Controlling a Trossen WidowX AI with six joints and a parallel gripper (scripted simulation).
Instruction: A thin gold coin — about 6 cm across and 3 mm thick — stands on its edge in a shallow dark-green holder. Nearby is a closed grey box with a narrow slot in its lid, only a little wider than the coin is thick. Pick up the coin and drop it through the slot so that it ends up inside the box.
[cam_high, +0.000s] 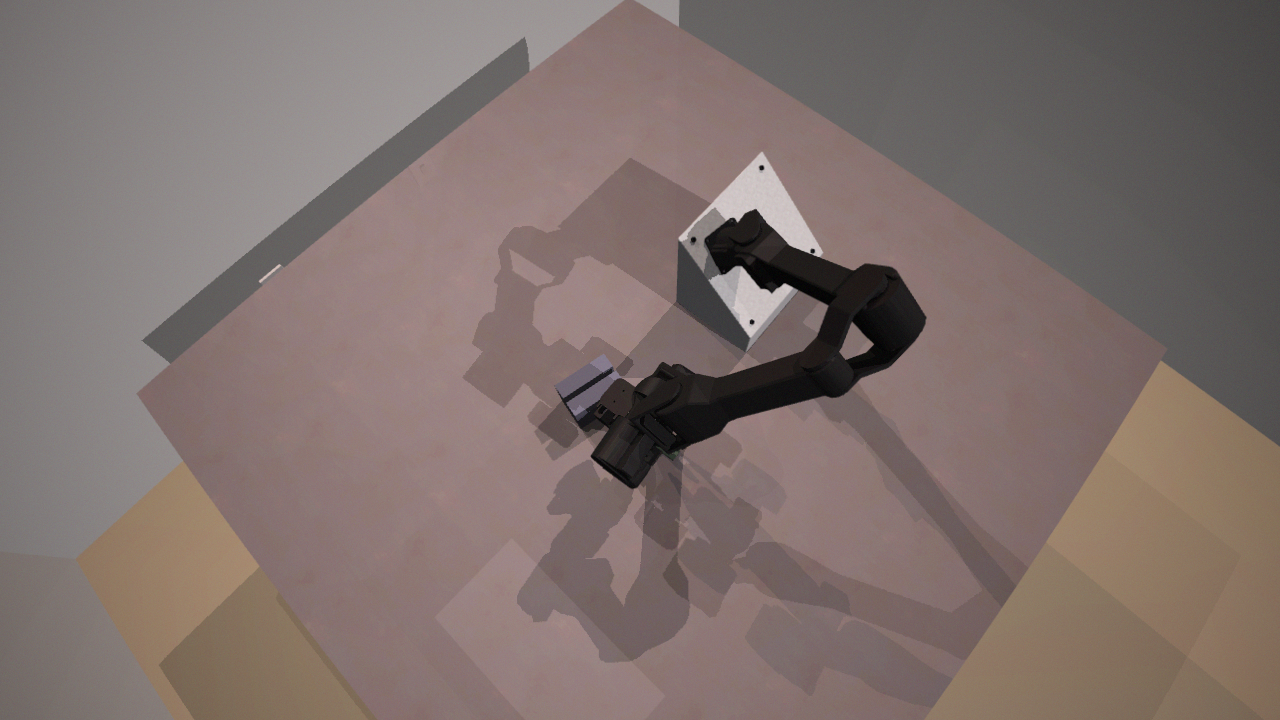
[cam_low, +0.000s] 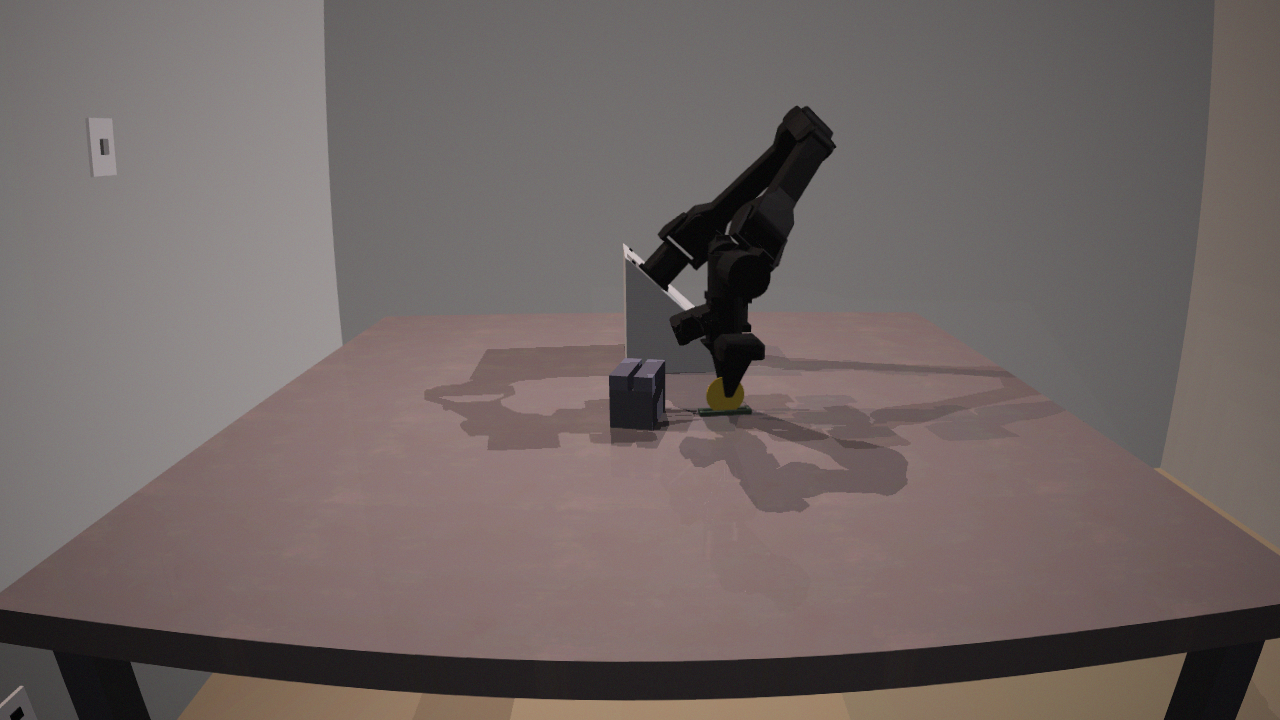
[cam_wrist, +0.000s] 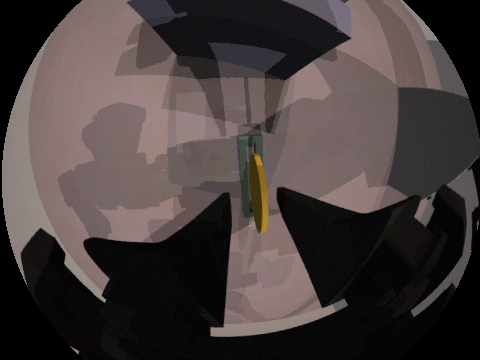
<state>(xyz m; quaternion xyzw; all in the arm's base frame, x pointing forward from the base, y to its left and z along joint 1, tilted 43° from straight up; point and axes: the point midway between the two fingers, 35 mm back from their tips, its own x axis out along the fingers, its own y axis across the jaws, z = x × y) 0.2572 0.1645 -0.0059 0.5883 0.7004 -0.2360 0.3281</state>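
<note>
My gripper tip is right at the gold coin.
</note>
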